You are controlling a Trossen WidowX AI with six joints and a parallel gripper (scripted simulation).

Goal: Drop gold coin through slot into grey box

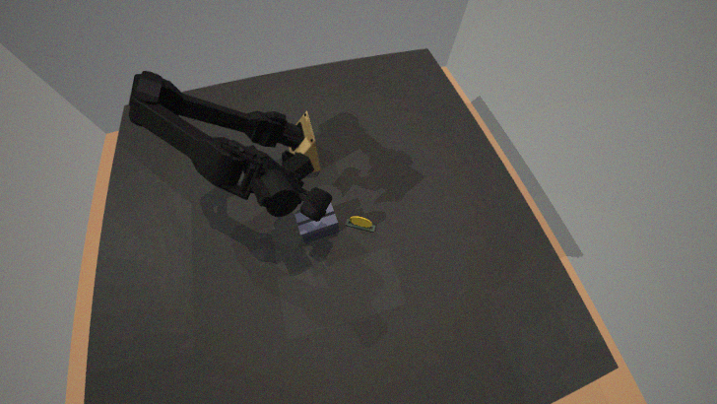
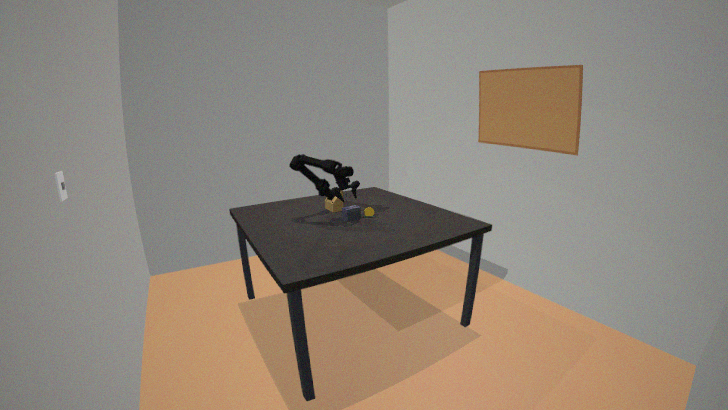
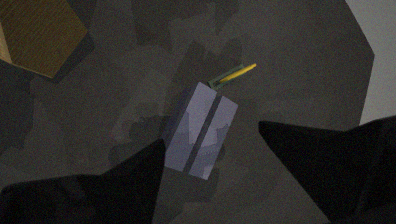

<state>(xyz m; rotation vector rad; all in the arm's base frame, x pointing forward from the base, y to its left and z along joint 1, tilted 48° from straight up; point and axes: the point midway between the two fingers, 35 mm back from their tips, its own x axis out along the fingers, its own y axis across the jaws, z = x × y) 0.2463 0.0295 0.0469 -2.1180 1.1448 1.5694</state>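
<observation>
Right now the gold coin is 120 mm to the left of my gripper tip, 90 mm below it and 40 mm ahead of it.
</observation>
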